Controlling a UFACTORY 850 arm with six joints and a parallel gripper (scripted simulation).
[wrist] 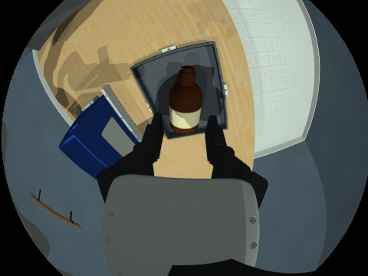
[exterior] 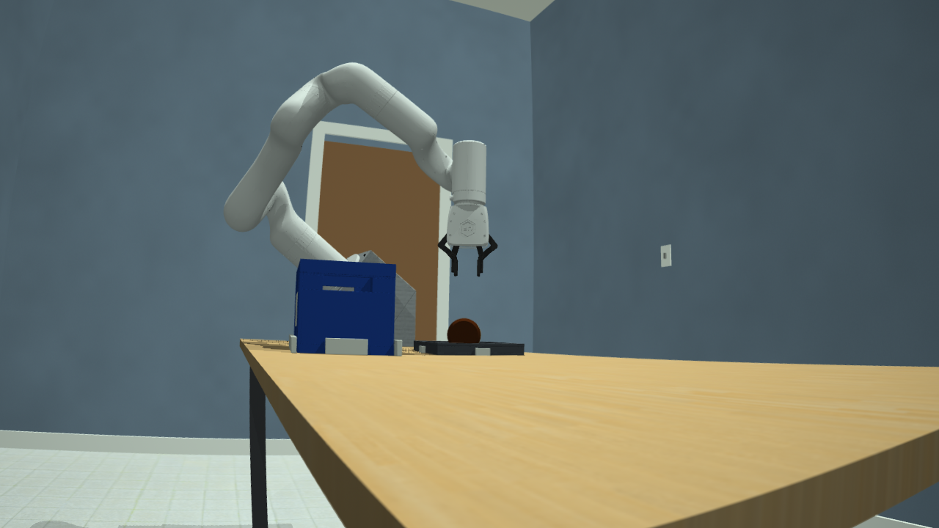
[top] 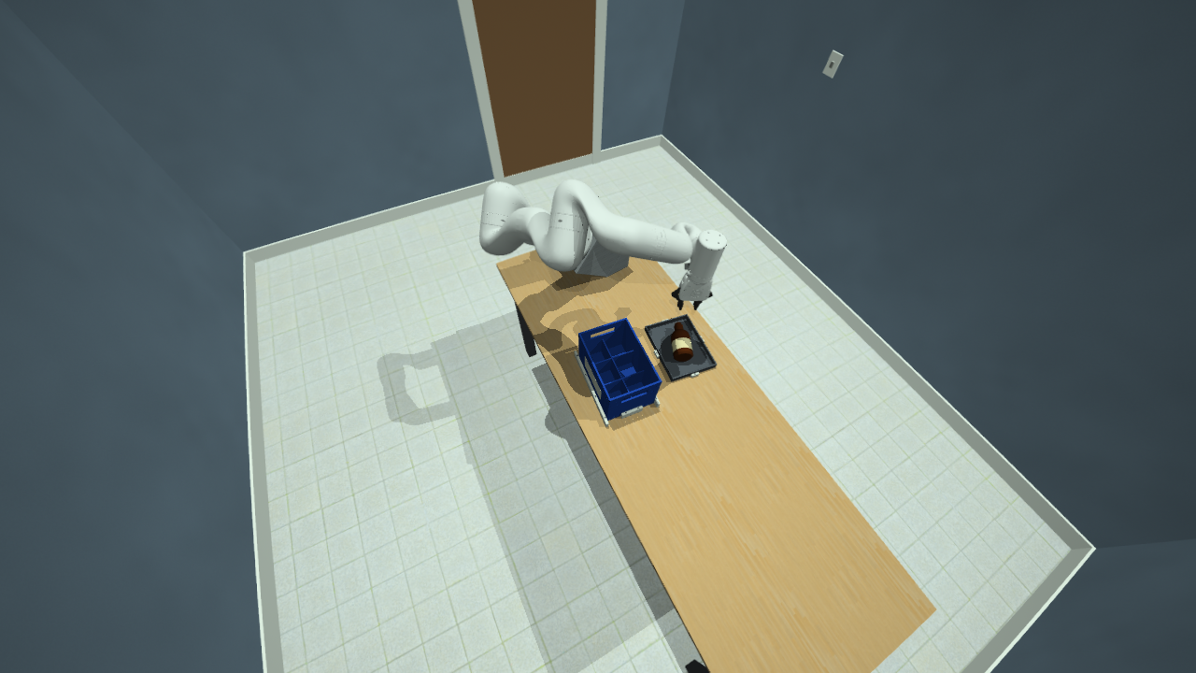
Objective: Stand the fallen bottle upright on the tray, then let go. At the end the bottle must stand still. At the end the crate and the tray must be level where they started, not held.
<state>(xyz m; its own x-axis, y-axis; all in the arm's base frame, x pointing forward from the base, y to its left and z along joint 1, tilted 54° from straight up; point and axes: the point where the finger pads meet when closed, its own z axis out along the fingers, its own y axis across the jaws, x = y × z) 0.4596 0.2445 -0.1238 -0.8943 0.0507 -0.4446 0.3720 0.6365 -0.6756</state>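
The bottle lies 5 cm ahead of my hand, 2 cm to the right of it and 16 cm below it. Round my hand: dark tray 6 cm ahead, 2 cm to the right, 19 cm below; blue crate 8 cm ahead, 32 cm to the right, 12 cm below.
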